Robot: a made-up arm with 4 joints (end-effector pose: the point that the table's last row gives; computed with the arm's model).
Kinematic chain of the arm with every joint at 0, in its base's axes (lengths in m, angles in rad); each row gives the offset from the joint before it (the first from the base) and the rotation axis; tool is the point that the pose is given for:
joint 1: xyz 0 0 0.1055 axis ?
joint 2: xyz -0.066 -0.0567 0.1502 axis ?
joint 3: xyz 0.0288 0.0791 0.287 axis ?
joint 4: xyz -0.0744 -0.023 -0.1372 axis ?
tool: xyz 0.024 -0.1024 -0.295
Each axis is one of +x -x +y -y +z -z.
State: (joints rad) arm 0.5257 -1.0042 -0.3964 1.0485
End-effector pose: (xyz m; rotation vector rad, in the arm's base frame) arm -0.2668 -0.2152 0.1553 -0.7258 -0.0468 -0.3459
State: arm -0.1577 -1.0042 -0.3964 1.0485
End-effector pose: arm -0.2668 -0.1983 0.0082 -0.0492 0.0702 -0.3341
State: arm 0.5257 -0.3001 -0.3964 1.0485
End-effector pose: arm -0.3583 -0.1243 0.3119 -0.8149 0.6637 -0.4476
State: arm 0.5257 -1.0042 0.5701 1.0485
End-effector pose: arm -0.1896 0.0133 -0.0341 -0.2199 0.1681 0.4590
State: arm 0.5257 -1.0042 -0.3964 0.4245
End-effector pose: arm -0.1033 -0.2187 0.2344 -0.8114 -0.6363 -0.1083
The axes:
joint 1: -x
joint 2: +y
joint 3: +x
joint 4: +y

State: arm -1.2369 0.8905 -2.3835 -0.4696
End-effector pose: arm 0.5127 -0.5020 0.1164 -0.8393 -0.6110 1.1540
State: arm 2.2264 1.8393 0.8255 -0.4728
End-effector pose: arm -0.1616 -0.0866 -0.1094 -1.3937 -0.1819 -1.6771
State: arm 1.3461 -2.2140 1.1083 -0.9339
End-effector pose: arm -0.2246 0.3323 -0.0534 0.8980 -1.2697 2.1004
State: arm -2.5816 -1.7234 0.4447 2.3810
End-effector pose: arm -0.3094 0.1820 0.1763 2.2215 -0.2607 0.9225
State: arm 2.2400 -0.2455 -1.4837 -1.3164
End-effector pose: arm 0.0764 0.5748 -0.1247 1.9280 -0.2241 -1.6428
